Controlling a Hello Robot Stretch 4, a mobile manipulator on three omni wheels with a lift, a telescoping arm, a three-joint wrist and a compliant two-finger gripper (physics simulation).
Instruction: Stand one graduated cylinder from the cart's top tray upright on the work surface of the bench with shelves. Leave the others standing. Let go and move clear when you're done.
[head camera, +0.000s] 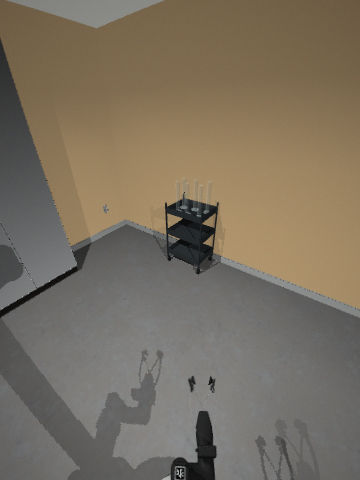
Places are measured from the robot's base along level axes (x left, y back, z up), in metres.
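Pixels of known places: hand, tool point: (201, 380).
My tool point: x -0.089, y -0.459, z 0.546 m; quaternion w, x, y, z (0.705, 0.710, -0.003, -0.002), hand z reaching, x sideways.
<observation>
Behind a point stands the place of what it marks.
Several clear graduated cylinders (196, 194) {x -0.128, y -2.076, z 0.820 m} stand upright on the top tray of a dark three-tier cart (199, 235) {x -0.177, y -1.979, z 0.371 m}, which is near the wall at the centre of the view. They are too small here to tell apart in detail. My gripper (202, 384) {x -0.089, y -0.459, z 0.546 m} is low in the view, in front of the cart and well away from it. Its two fingertips are apart, with floor showing between them; it is open and empty. The bench with shelves does not show in this view.
A tall grey cabinet or panel (30, 220) {x 1.371, y -1.558, z 0.767 m} stands at the left. Orange walls (280, 150) {x -0.778, y -1.794, z 1.305 m} meet in a corner behind the cart, with a light baseboard along the floor. A small outlet (105, 208) {x 1.160, y -2.688, z 0.384 m} is on the left wall. Shadows of the arm fall on the grey floor (250, 340) {x -0.564, y -0.973, z -0.027 m}.
</observation>
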